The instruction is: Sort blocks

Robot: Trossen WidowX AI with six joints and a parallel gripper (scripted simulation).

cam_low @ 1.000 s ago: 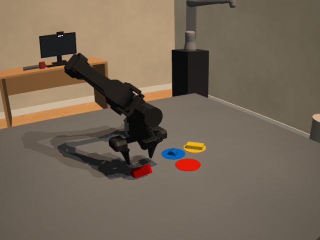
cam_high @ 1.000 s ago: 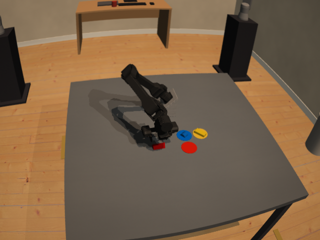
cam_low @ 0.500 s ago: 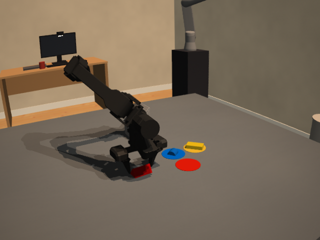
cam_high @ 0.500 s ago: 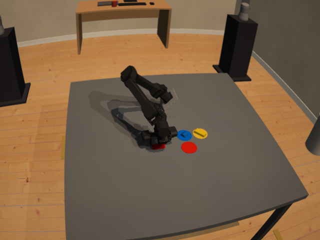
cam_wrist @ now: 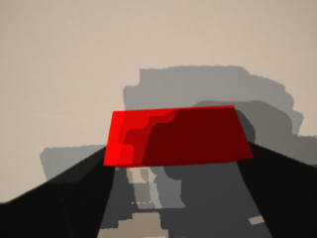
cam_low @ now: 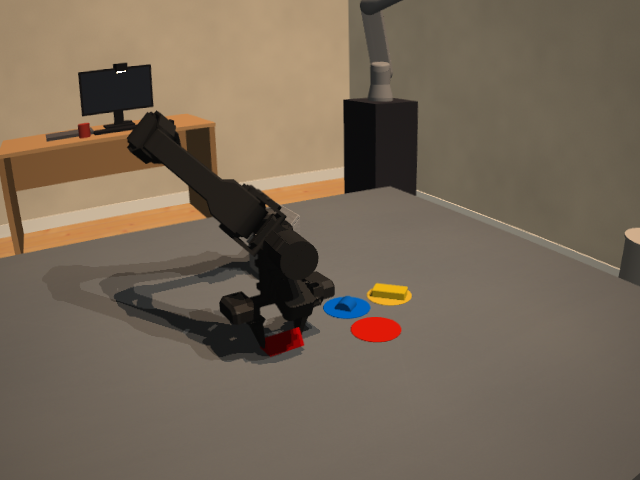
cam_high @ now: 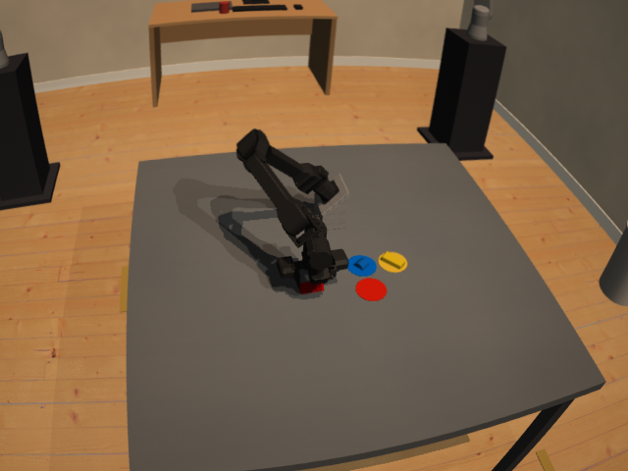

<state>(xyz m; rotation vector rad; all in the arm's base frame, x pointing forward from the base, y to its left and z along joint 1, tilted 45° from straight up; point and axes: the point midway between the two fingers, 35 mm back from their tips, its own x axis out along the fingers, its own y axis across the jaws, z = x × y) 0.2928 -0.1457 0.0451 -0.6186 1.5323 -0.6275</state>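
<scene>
Now: hand 17 cm to the right of the red circle, 5 cm short of it and 4 cm above it. Also, from my hand: blue block (17 cm to the left, 6 cm behind, 4 cm below); red block (3 cm below); blue circle (17 cm to the left, 5 cm behind, 4 cm below).
</scene>
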